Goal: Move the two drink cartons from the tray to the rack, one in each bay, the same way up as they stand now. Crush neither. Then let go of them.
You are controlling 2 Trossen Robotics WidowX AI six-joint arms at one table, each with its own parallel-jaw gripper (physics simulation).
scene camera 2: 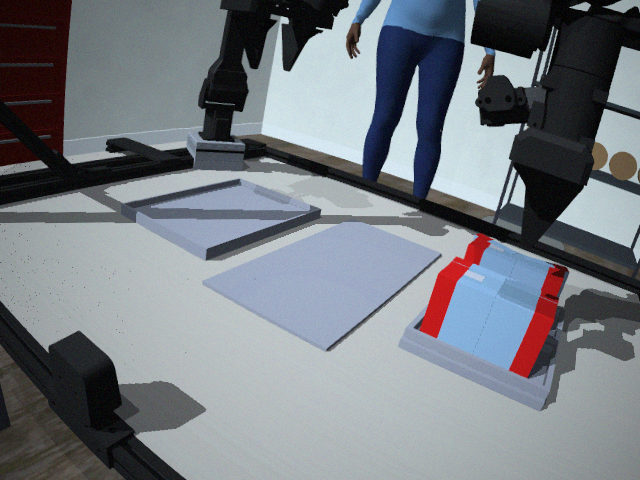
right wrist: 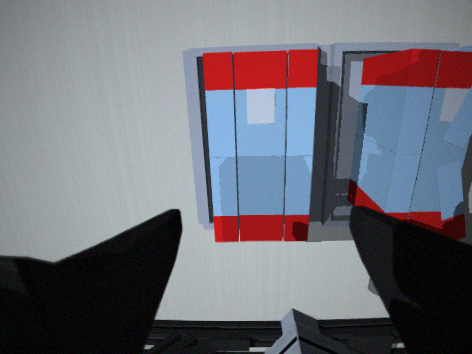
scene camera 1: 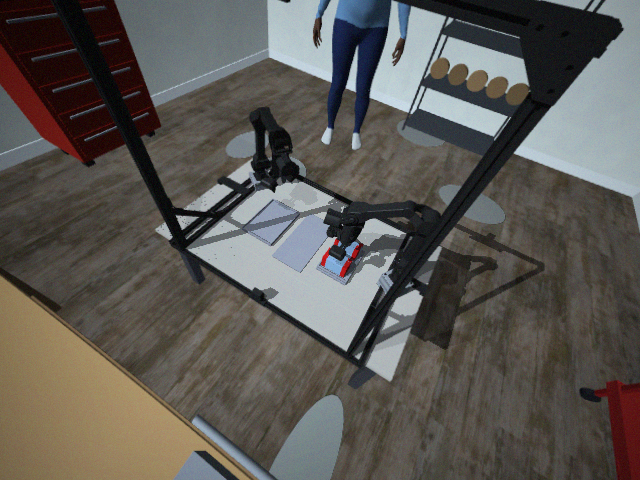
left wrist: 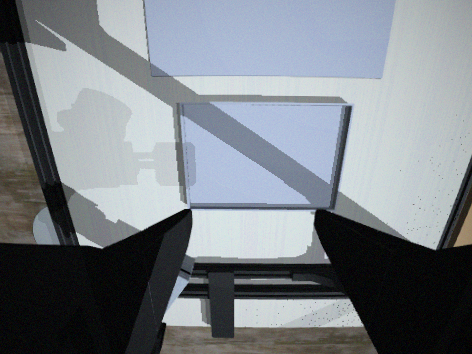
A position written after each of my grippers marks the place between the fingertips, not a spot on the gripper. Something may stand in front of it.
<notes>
My left gripper (scene camera 2: 270,70) is open, with nothing in its grasp. My right gripper (scene camera 2: 530,236) is open, with nothing in its grasp. I also see a flat grey mat (scene camera 2: 320,288) and a shallow grey tray (scene camera 2: 208,221).
My left gripper shows as well in the left wrist view (left wrist: 253,216). My right gripper shows as well in the right wrist view (right wrist: 265,218). The shallow grey tray also shows in scene camera 1 (scene camera 1: 274,218) and in the left wrist view (left wrist: 238,156).
</notes>
